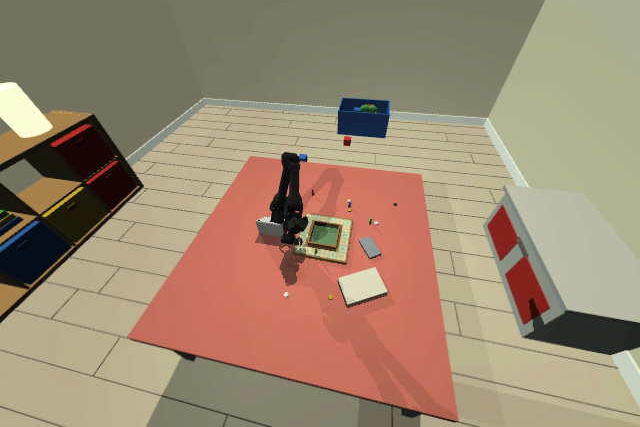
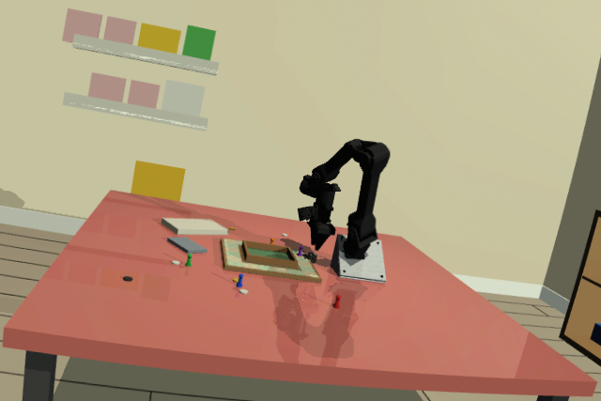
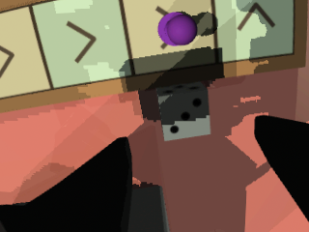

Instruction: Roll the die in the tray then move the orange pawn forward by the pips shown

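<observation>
The grey die lies 3 cm below my gripper tip. From my gripper tip the other things lie so: purple pawn (4 cm ahead, 2 cm below); orange pawn (13 cm ahead, 6 cm to the right, 2 cm below); green tray (16 cm ahead, 6 cm to the left, 4 cm below).
</observation>
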